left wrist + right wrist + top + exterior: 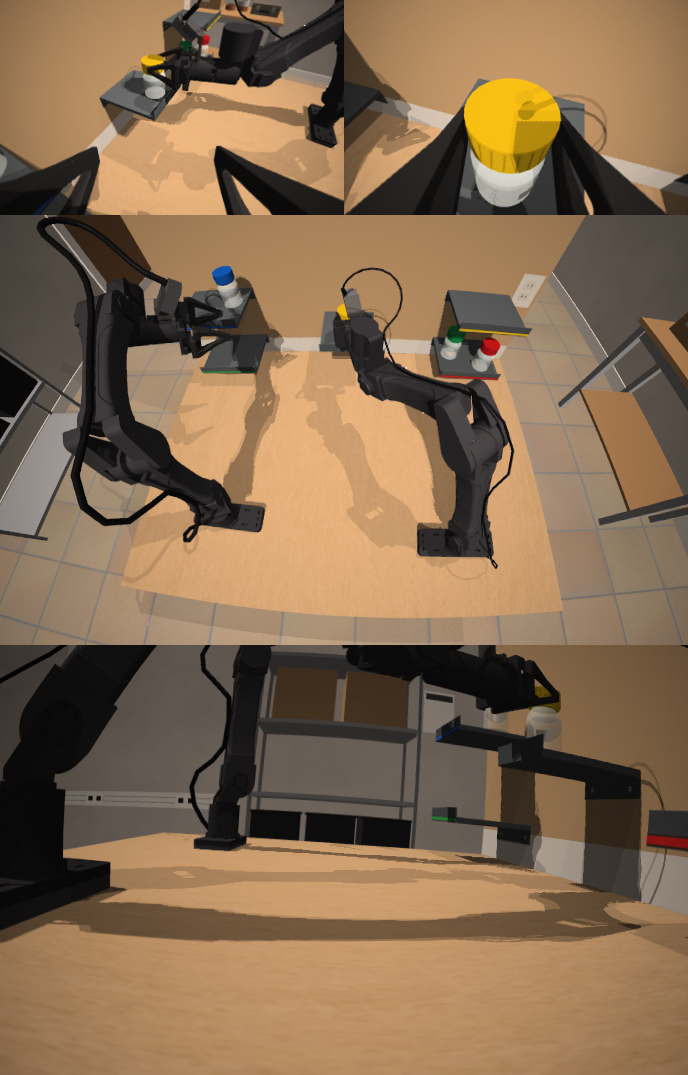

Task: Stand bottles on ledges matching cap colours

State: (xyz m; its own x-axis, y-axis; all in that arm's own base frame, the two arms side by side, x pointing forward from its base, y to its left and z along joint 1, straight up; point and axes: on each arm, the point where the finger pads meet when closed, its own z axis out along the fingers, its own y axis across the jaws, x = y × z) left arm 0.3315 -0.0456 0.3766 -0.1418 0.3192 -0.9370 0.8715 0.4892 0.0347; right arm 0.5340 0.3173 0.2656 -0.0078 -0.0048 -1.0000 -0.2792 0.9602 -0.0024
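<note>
Now: the yellow-capped bottle 4 cm below my right hand. Round my right hand: blue-capped bottle 3 cm ahead, 34 cm to the left, 5 cm above; green-capped bottle 7 cm ahead, 33 cm to the right, 14 cm below; red-capped bottle 4 cm ahead, 44 cm to the right, 14 cm below.
</note>
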